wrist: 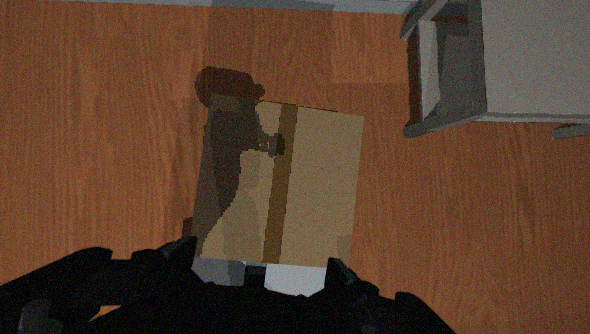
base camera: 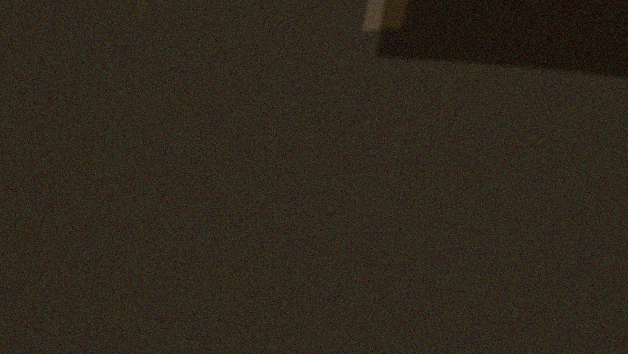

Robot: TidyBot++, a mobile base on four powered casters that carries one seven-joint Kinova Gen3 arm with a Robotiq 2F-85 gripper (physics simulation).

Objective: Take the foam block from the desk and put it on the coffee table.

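Frame: origin at the arm's base, x left, y back, z up, level; metres.
Seen in the pictures: gripper, fingertip midpoint: [wrist: 261, 262].
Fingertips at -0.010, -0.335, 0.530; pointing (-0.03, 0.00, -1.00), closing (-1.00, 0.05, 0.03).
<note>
A point is followed by its place in that frame, as x, y, z.
In the wrist view my gripper [wrist: 261, 262] @[-0.010, -0.335, 0.530] is open, with its two black fingertips at the bottom of the picture and nothing between them. Below it is a tan box-like surface [wrist: 319, 188] @[-0.156, -0.377, 0.009] with a darker brown stripe down its middle, and the arm's shadow falls across its left part. The base camera view is very dark and shows little.
Orange-brown wooden floor [wrist: 133, 144] @[0.602, -0.466, -0.397] surrounds the tan surface. A grey piece of furniture [wrist: 456, 76] @[-0.772, -0.938, -0.247] stands at the upper right. In the base camera view there is a dark shape [base camera: 511, 29] @[-0.034, -0.150, -0.055] at the top right, with a small pale patch [base camera: 374, 17] @[-0.014, -0.151, -0.055] beside it.
</note>
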